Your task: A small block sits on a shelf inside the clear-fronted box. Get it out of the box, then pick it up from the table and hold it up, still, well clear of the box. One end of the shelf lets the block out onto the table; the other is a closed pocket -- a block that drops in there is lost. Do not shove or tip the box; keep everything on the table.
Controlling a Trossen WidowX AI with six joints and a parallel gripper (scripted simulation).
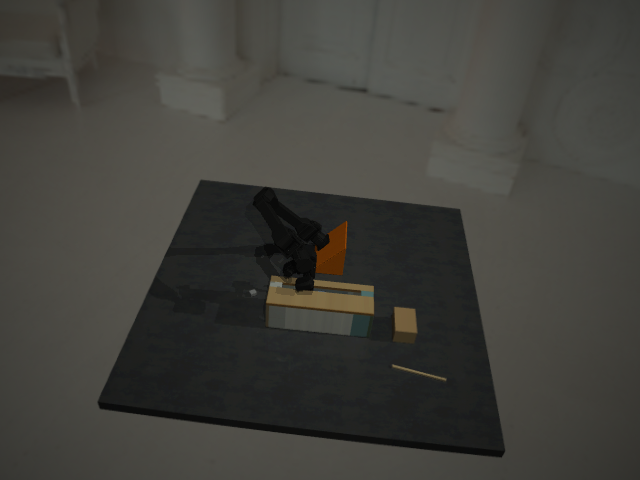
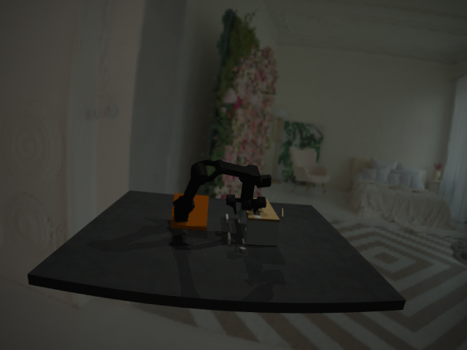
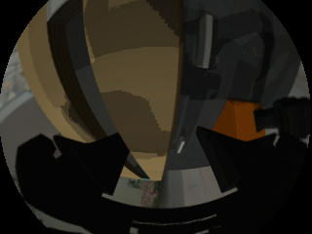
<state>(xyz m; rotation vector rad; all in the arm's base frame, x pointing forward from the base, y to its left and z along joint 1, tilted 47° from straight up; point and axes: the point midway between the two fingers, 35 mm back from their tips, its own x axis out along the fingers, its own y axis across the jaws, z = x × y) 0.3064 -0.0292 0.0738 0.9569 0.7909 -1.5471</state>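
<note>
Now: the small bluish block 50 mm ahead of my gripper tip, 30 mm to the left of it and 10 mm below it. From my gripper tip the other things lie so: thin stick: 330 mm ahead, 360 mm to the left, 90 mm below; small grey block: 40 mm behind, 230 mm to the right, 90 mm below; small tan box: 130 mm ahead, 340 mm to the left, 60 mm below.
</note>
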